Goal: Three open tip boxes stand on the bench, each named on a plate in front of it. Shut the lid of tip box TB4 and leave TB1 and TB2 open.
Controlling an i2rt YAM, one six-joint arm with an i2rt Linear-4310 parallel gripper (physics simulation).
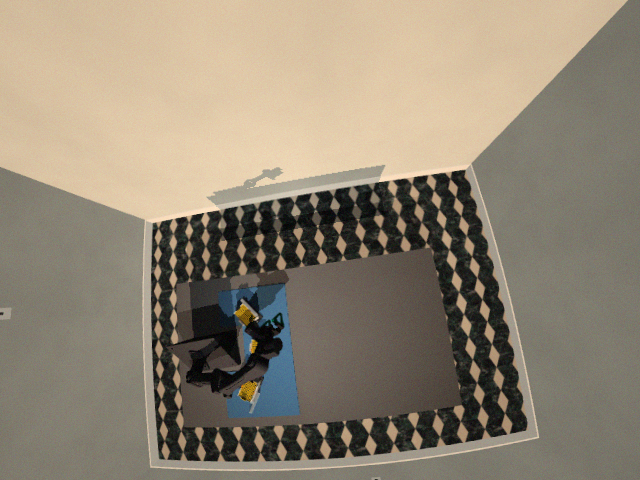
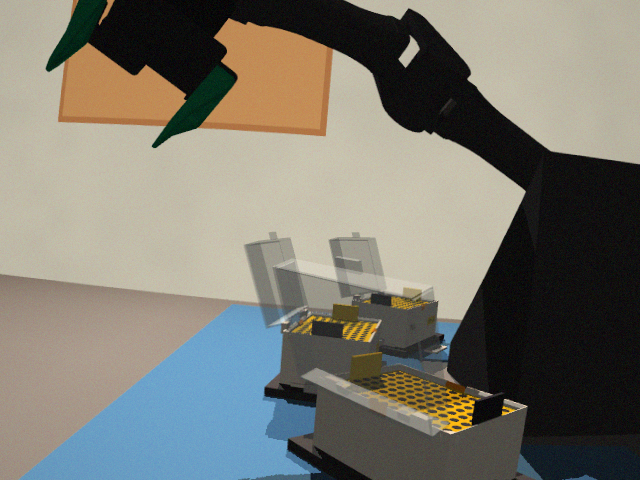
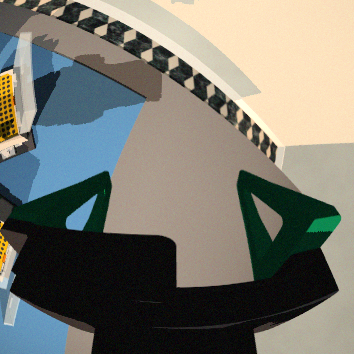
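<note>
Three tip boxes with yellow perforated tops stand on a blue mat, and their name plates cannot be read. The near box has its clear lid raised. The middle box has its lid tilted up past upright. The far box has its lid up too. Which one is TB4 I cannot tell. My gripper is open and empty, high above the mat and out beyond the boxes.
The blue mat lies on a brown-grey bench top. The black arm reaches over the boxes from its dark base. An orange board hangs on the wall behind.
</note>
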